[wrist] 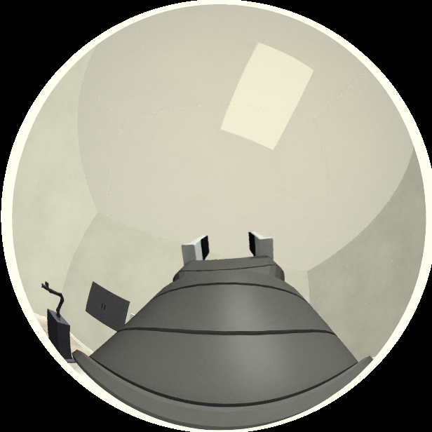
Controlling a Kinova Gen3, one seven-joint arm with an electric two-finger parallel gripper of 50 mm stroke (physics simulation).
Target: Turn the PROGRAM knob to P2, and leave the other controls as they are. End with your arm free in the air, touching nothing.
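My gripper [228, 242] is open, with its two fingertips wide apart and nothing between them. It points up toward the pale ceiling, and no object is near the fingers. The PROGRAM knob, its P2 mark and the other controls do not show in the wrist view. The dark grey gripper body fills the lower middle and hides what lies behind it.
A bright rectangular panel [267, 96] is on the ceiling. At the lower left stands a dark box [59, 336] with a thin bent dark arm [62, 300] rising from it. A dark flat panel [107, 305] is to its right, partly behind the gripper body. Pale walls surround.
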